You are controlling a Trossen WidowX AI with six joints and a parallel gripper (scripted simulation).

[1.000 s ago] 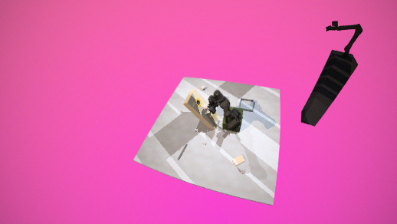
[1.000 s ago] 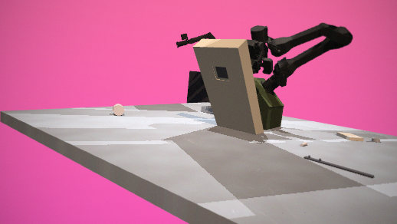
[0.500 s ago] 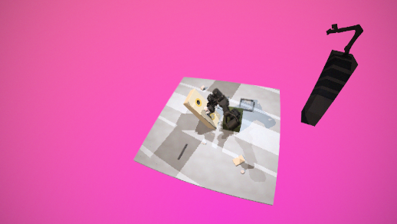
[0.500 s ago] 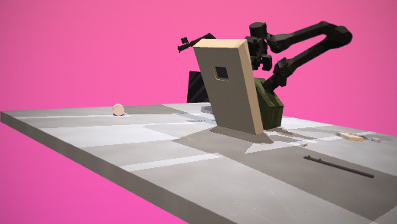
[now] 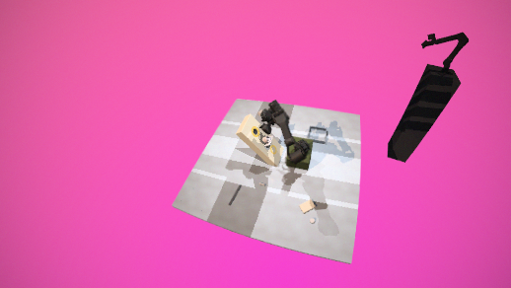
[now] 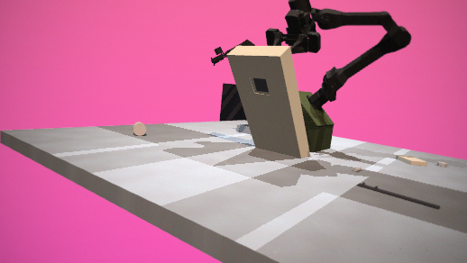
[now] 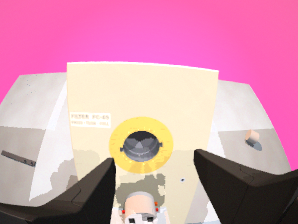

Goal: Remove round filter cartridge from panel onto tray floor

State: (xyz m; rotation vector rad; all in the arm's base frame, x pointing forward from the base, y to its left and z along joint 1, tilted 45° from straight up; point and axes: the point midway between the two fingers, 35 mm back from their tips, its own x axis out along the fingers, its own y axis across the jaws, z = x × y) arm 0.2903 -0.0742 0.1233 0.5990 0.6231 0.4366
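My gripper tip is now 14 cm above the white round filter cartridge and 3 cm past it. The rest, counted from my gripper tip: tan block 45 cm behind, 32 cm below, 30 cm to the left; tan service panel 16 cm below, 2 cm ahead; tray 33 cm to the right, 33 cm behind, 32 cm below.
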